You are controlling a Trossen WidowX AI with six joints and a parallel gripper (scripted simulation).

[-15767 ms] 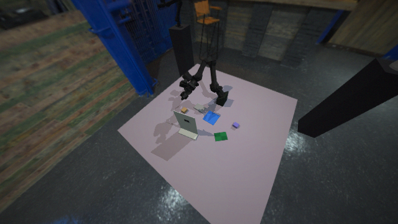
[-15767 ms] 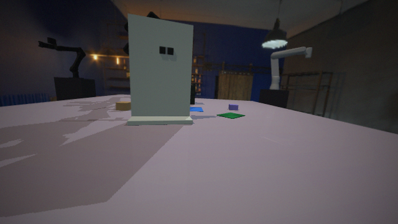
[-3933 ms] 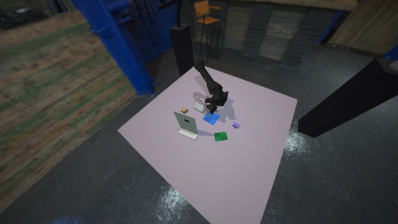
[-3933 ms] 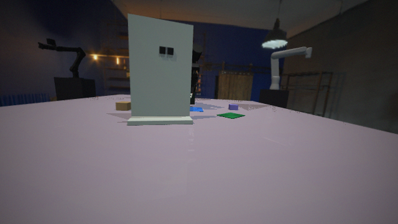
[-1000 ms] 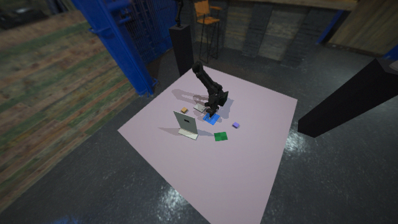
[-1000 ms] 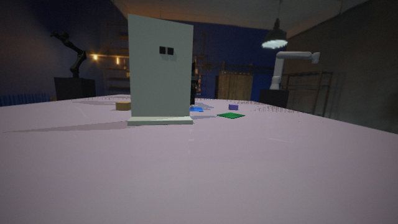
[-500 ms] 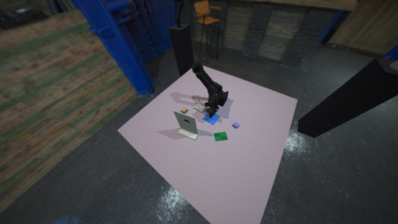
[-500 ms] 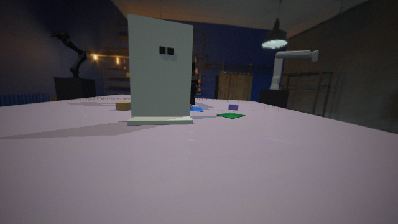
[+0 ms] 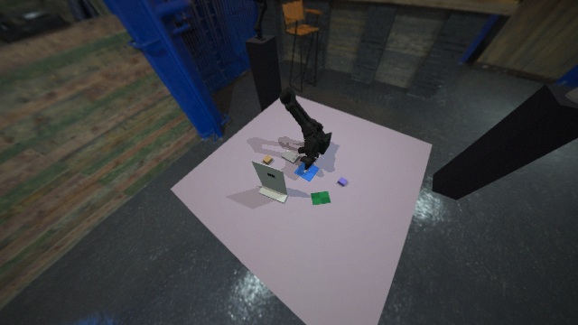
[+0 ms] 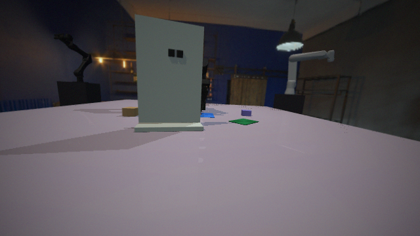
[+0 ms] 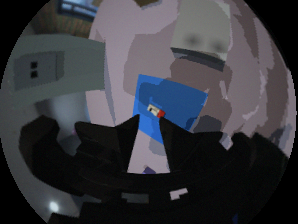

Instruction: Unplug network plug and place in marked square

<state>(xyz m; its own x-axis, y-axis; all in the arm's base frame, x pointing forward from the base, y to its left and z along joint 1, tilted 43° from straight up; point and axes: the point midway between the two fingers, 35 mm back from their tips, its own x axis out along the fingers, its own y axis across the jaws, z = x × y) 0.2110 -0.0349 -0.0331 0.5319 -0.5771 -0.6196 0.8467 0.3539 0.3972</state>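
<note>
Now: gripper tip 2 cm above the blue square. The rest, counted from my gripper tip: pale grey block: 15 cm to the right, 5 cm behind, 2 cm below; grey upright panel: 22 cm ahead, 10 cm to the right, 10 cm above.
</note>
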